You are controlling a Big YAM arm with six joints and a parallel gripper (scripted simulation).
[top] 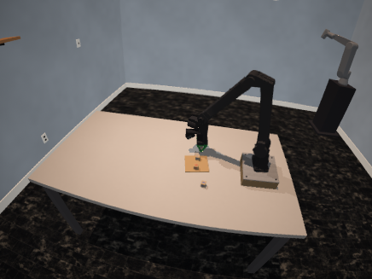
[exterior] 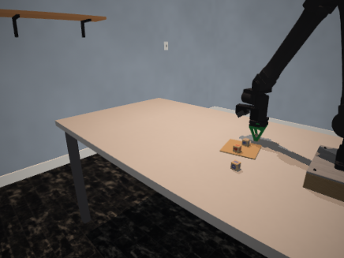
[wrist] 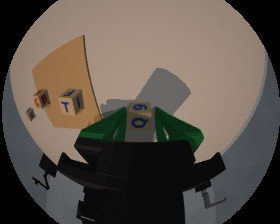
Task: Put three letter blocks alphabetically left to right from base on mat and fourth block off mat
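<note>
Right now the mat is 13 cm to the left of my hand, 2 cm ahead of it and 1 cm below it.
</note>
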